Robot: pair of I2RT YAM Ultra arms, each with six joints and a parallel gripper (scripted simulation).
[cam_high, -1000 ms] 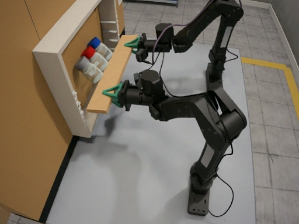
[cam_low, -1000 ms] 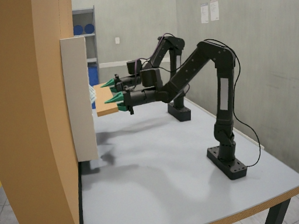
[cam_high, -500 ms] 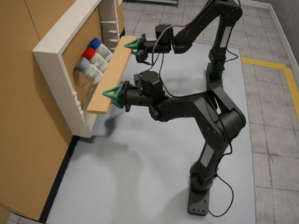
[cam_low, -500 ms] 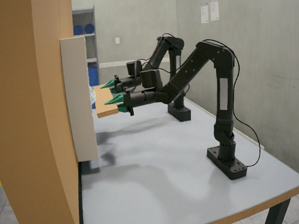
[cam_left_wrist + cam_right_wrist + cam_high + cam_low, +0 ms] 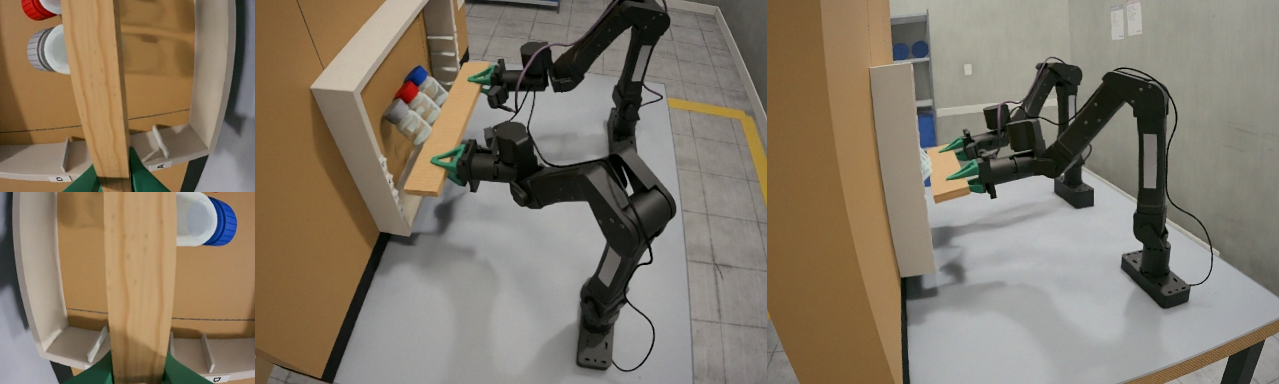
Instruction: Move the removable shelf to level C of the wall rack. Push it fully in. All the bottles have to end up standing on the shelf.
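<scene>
Now: the grey-capped bottle 9 cm ahead of my left hand, 7 cm to the right of it and 3 cm above it. Also, from my left hand: wooden shelf 15 cm to the right, 1 cm ahead; then red-capped bottle 14 cm to the right, 9 cm ahead, 3 cm above; then white wall rack 14 cm to the right, 11 cm ahead, 5 cm above.
My right gripper is now 90 mm to the right of the blue-capped bottle, 80 mm short of it and 30 mm below it. Round my right hand: wooden shelf: 150 mm to the left; then red-capped bottle: 160 mm to the left, 70 mm ahead, 30 mm above; then white wall rack: 160 mm to the left, 90 mm ahead, 50 mm above.
</scene>
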